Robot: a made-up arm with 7 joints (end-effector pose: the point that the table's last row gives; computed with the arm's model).
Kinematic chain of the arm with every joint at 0, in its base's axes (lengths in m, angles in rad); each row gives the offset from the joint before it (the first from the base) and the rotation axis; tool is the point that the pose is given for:
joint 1: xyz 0 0 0.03 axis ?
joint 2: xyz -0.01 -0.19 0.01 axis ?
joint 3: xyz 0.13 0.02 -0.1 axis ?
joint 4: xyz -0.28 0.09 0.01 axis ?
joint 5: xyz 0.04 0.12 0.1 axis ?
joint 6: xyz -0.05 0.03 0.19 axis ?
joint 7: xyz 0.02 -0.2 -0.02 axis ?
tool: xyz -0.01 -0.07 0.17
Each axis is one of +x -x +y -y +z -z.
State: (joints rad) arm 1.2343 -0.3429 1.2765 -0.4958 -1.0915 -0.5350 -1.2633
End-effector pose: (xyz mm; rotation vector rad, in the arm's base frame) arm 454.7 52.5 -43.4 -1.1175 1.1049 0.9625
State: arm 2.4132 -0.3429 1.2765 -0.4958 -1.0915 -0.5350 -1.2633
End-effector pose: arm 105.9 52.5 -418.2 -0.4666 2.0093 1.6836
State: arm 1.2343 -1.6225 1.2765 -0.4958 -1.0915 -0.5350 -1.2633
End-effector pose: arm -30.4 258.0 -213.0 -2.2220 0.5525 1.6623
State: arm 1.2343 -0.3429 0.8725 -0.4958 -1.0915 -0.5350 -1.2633
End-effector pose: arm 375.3 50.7 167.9 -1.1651 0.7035 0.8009
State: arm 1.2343 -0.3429 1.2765 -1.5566 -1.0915 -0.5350 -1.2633
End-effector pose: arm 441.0 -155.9 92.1 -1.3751 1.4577 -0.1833
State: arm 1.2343 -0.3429 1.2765 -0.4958 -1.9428 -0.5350 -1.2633
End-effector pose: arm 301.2 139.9 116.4 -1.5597 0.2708 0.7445
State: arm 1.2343 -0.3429 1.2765 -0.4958 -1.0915 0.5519 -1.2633
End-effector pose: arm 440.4 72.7 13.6 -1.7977 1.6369 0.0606
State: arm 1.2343 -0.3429 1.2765 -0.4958 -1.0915 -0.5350 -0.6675
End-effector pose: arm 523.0 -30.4 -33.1 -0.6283 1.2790 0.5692
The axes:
joint 1: +y
joint 2: +x
joint 3: +y
joint 4: -x
joint 5: +y
joint 6: -z
joint 7: +x

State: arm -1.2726 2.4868 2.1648 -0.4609 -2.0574 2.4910 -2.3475
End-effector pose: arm 14.5 -464.1 385.2 -1.1039 1.1998 1.1809
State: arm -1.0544 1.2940 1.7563 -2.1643 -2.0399 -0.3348 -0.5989
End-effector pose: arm -110.3 -574.1 390.1 0.3482 0.3808 -0.8893
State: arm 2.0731 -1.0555 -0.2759 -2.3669 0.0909 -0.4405 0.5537
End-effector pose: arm -230.8 -623.5 24.3 1.8542 1.2779 -1.3302
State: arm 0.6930 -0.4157 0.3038 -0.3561 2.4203 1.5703 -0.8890
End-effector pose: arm 46.0 -1.0 -262.0 1.4086 -1.5779 -0.8831
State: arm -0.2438 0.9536 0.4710 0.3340 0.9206 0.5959 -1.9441
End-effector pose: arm 5.6 -120.3 387.7 -1.6845 0.6392 1.0629
